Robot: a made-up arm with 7 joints. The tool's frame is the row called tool. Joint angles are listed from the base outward. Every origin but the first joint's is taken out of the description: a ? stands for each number. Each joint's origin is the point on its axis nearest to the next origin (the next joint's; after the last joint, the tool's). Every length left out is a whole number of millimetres.
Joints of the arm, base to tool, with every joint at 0 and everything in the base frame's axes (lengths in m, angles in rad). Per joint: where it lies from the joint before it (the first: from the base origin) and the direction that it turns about. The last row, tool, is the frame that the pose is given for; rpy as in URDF.
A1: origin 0 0 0.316 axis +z
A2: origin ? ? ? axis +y
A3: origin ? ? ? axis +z
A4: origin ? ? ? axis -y
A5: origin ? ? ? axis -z
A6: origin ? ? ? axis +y
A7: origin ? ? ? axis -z
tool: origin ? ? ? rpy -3.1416 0 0
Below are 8 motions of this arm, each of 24 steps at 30 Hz.
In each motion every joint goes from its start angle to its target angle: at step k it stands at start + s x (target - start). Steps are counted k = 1, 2, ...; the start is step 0. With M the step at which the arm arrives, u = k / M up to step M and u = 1 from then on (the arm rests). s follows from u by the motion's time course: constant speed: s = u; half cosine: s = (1 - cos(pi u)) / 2; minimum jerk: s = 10 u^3 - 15 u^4 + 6 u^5.
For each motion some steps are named. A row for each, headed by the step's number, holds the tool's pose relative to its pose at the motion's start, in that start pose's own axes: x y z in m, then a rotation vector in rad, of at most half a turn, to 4 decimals.
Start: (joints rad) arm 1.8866 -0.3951 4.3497 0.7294 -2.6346 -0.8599 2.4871
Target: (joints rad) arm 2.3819 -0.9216 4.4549 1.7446 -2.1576 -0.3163 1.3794
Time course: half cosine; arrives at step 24
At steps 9, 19, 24:
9: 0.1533 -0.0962 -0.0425 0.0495 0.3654 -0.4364
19: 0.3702 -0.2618 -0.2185 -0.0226 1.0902 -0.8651
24: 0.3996 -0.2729 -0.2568 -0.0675 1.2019 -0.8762

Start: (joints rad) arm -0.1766 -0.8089 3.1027 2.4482 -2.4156 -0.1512 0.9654
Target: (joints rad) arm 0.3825 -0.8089 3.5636 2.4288 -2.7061 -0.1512 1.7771
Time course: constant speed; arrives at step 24
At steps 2, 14, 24:
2: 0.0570 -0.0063 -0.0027 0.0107 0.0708 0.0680
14: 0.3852 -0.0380 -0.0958 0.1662 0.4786 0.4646
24: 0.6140 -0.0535 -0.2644 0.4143 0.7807 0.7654

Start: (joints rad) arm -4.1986 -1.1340 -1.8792 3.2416 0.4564 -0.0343 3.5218
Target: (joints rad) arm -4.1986 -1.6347 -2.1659 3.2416 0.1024 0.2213 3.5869
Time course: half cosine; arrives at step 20
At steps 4, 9, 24:
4: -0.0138 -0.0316 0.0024 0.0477 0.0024 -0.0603
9: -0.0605 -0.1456 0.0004 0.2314 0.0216 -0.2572
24: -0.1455 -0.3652 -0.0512 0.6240 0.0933 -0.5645

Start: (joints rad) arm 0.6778 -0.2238 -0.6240 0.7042 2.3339 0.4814 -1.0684
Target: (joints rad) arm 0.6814 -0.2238 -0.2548 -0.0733 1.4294 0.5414 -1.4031
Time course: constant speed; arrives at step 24
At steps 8, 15, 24:
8: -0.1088 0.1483 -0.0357 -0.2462 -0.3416 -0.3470
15: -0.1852 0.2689 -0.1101 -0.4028 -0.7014 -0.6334
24: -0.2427 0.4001 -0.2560 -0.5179 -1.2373 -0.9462

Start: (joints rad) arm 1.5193 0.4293 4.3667 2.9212 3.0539 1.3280 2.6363
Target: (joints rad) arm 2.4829 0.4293 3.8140 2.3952 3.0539 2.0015 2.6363
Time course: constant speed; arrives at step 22
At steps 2, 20, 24:
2: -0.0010 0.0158 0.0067 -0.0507 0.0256 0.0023
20: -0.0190 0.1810 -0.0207 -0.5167 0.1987 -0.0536
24: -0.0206 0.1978 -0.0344 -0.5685 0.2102 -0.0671

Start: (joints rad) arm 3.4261 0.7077 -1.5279 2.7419 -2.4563 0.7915 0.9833
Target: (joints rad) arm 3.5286 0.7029 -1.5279 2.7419 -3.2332 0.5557 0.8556
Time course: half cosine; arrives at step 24
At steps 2, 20, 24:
2: 0.0009 0.0007 -0.0001 -0.0023 0.0096 -0.0099
20: 0.0251 0.0312 -0.0057 -0.1438 0.4582 -0.5986
24: 0.0247 0.0332 -0.0056 -0.1554 0.4851 -0.6459

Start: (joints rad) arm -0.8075 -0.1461 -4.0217 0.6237 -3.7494 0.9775 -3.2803
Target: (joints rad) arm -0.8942 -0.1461 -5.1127 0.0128 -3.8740 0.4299 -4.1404
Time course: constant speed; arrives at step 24
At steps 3, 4, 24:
3: -0.0735 0.0227 -0.0806 -0.0636 -0.1939 -0.0609
4: -0.0950 0.0266 -0.1094 -0.0797 -0.2586 -0.0769
24: -0.1836 -0.2335 -0.5711 0.0741 -1.2728 0.1051

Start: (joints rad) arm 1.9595 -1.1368 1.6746 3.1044 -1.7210 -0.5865 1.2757
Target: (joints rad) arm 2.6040 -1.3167 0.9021 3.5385 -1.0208 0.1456 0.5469
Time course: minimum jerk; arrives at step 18
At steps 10, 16, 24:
10: 0.5041 0.0078 -0.1037 -0.5719 0.3963 -0.5566
16: 0.7573 -0.1033 -0.2838 -0.9247 0.5821 -0.7770
24: 0.7632 -0.1078 -0.2898 -0.9347 0.5865 -0.7823

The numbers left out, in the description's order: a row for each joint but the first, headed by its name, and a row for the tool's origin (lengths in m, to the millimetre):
A2: 0 0 0
A3: 0 0 0.293
A4: 0.041 0 0
A5: 0.122 0 -0.541
A6: 0 0 0
A7: 0.114 0 -0.146
tool: 0 0 0

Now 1 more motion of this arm.
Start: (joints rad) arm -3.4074 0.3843 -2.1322 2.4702 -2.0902 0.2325 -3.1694
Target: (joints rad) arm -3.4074 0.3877 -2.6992 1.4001 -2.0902 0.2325 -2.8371
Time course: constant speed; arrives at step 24
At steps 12, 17, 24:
12: -0.0134 0.4120 -0.0634 -0.5212 -0.0340 -0.1360
17: 0.0316 0.5655 -0.1490 -0.7528 0.0067 -0.1663
24: 0.1200 0.7303 -0.3213 -1.0790 0.1164 -0.1805

